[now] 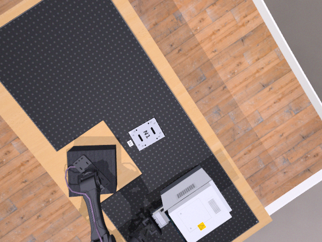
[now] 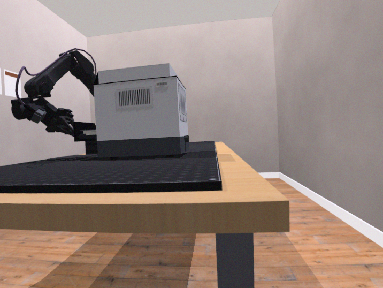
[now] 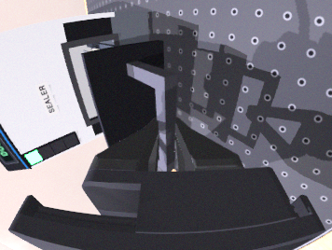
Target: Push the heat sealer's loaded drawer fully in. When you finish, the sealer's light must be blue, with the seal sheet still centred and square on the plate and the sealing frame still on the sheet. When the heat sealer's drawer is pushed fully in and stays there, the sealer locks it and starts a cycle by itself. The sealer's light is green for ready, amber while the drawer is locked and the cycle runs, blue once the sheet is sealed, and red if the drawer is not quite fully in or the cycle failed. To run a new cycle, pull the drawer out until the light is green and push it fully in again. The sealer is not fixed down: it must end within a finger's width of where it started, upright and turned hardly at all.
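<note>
The sealer drawer is 11 cm ahead of my hand, 2 cm to the right of it and 1 cm below it. Round my hand: tag (21 cm ahead, 39 cm to the left, 10 cm below).
</note>
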